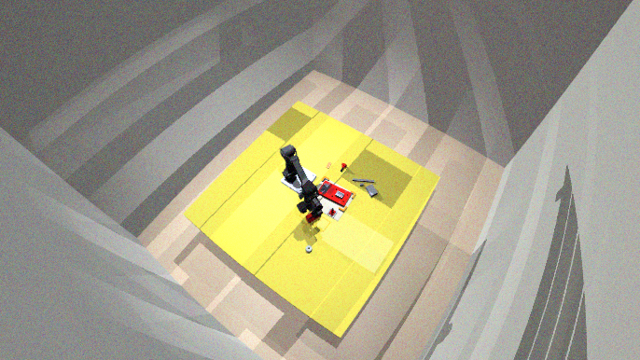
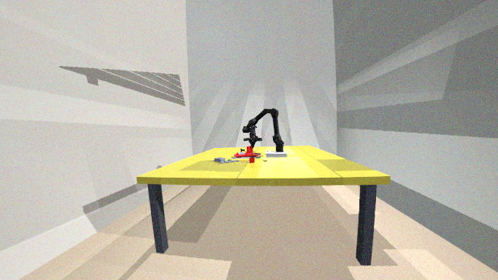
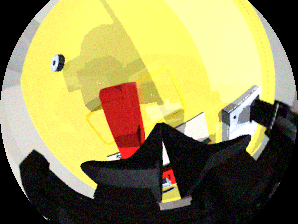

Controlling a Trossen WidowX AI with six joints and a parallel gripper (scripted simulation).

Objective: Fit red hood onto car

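My gripper tip is 30 mm short of the red hood, 20 mm to the left of it and 20 mm above it. Also, from my gripper tip: peach piece (380 mm to the left, 100 mm behind, 50 mm below); then white jig (180 mm to the left, 60 mm ahead, 40 mm below).
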